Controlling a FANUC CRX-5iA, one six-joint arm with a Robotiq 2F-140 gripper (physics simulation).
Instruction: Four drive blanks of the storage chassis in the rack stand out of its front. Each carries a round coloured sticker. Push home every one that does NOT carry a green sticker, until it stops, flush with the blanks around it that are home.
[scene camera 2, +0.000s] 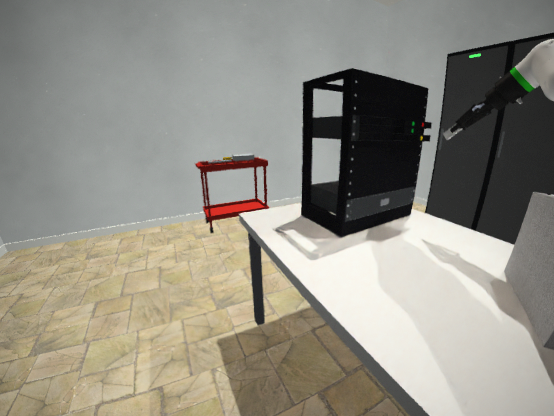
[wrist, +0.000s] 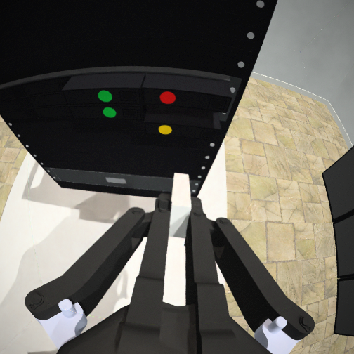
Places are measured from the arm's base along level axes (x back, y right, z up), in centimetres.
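Pixels of known places: gripper, between the fingertips: (scene camera 2: 445, 136).
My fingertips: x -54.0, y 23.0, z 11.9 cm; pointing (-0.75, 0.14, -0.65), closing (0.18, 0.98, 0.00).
Behind a point stands the place of what it marks.
The black rack (scene camera 2: 347, 165) {y -16.2, x -73.8, z 0.2 cm} (wrist: 256, 20) stands on the table. In its chassis front, the blank with the red sticker (scene camera 2: 427, 125) {y 26.1, x -63.1, z 16.3 cm} (wrist: 167, 97) stands out at the upper right of the wrist view. The blank with the yellow sticker (scene camera 2: 426, 138) {y 26.4, x -63.0, z 10.6 cm} (wrist: 165, 129) stands out below it. Left of them are an upper green sticker (scene camera 2: 413, 123) {y 14.1, x -64.5, z 16.5 cm} (wrist: 105, 96) and a lower green sticker (scene camera 2: 413, 131) {y 14.3, x -64.2, z 13.3 cm} (wrist: 109, 112); the upper one's blank shows its top face. My gripper (scene camera 2: 448, 134) {y 23.0, x -54.0, z 11.9 cm} (wrist: 179, 186) is shut and empty, in front of the chassis and apart from the blanks.
The white table (scene camera 2: 360, 300) {y -39.9, x -46.7, z -29.4 cm} carries the rack and reaches toward a grey block (scene camera 2: 532, 260) {y -3.6, x -16.4, z -17.8 cm} at the right. Dark cabinets (scene camera 2: 462, 150) (wrist: 345, 250) stand beyond the arm. A red cart (scene camera 2: 235, 164) with items on top stands by the wall, left of the rack.
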